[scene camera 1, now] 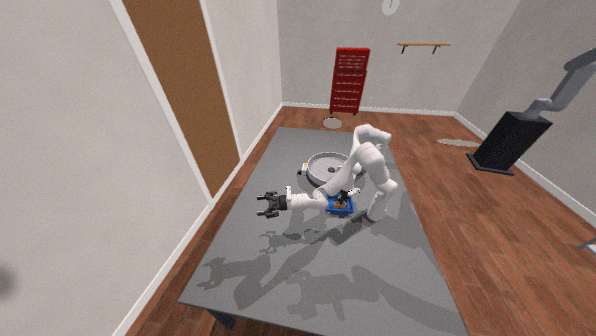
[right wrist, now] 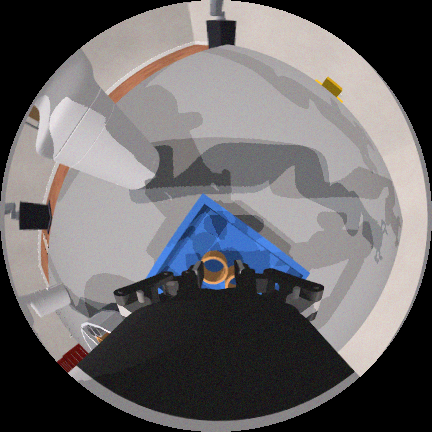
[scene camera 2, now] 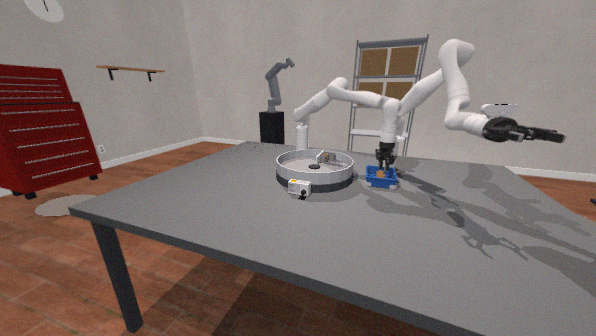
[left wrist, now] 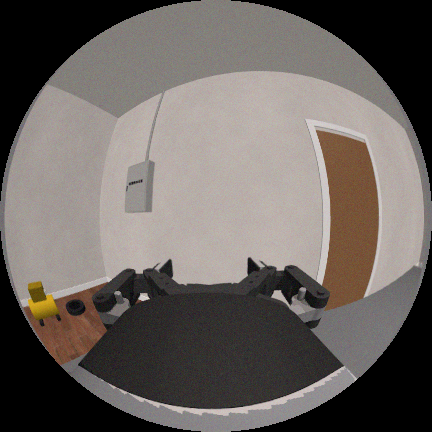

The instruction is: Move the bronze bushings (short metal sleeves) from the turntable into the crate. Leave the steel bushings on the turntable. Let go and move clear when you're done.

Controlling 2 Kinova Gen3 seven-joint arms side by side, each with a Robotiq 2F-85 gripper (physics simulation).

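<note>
The blue crate stands on the table beside the turntable. A bronze bushing is in the crate, with a second bronze bushing close by it. My right gripper is open, pointing down low into the crate, its fingers around the first bushing. On the turntable, a bronze bushing shows beside a grey steel bushing; their exact number is unclear. My left gripper is open and empty, raised above the table.
A white divider stands inside the turntable's raised rim. A small white box sits against the turntable's outer side. My left arm reaches past the crate in scene camera 1. A red tool cabinet stands beyond the table.
</note>
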